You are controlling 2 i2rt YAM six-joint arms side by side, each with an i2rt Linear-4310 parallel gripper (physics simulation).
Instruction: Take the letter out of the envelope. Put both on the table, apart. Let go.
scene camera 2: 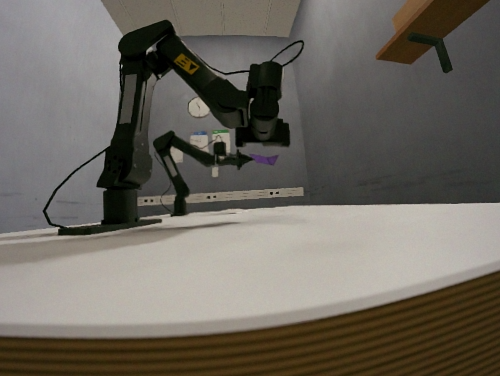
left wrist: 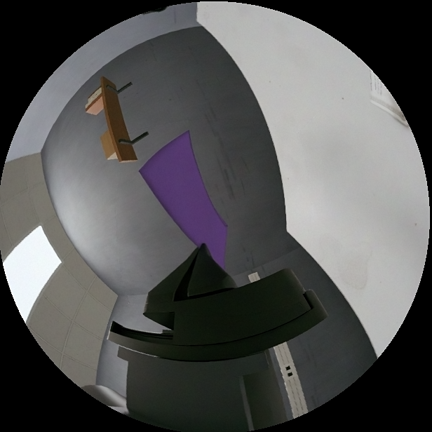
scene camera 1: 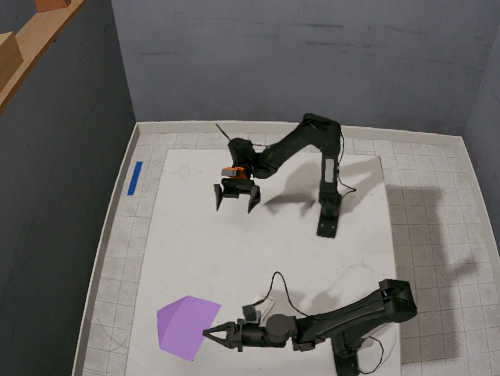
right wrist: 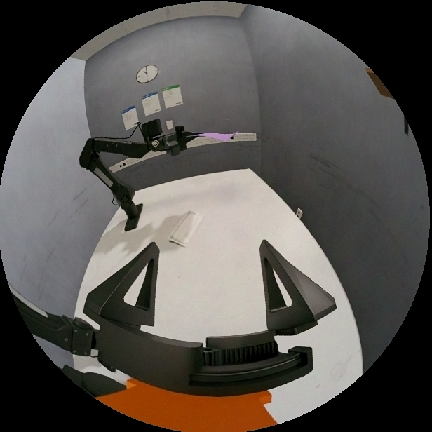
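Observation:
The purple envelope (scene camera 1: pixel 192 325) (scene camera 2: pixel 265 159) (left wrist: pixel 180 187) (right wrist: pixel 218 136) is held up in the air, roughly level, by one edge. My left gripper (scene camera 1: pixel 206 332) (left wrist: pixel 203 247) is shut on that edge, well above the table. The white letter (scene camera 1: pixel 266 306) (left wrist: pixel 385 92) (right wrist: pixel 186 228) lies on the table (scene camera 1: pixel 200 250) (right wrist: pixel 240 200), apart from the envelope; in scene camera 1 the left arm hides part of it. My right gripper (scene camera 1: pixel 233 210) (right wrist: pixel 207 246) is open and empty, above the table and away from both. In scene camera 2 its fingers are hidden.
The right arm's base (scene camera 1: pixel 327 227) and the left arm's base (scene camera 1: pixel 346 360) stand toward the table's right side in scene camera 1. Walls surround the table. A wooden shelf (scene camera 1: pixel 42 37) (scene camera 2: pixel 425 30) (left wrist: pixel 116 122) is on one wall. The left arm's cable (scene camera 1: pixel 286 290) loops up near the letter.

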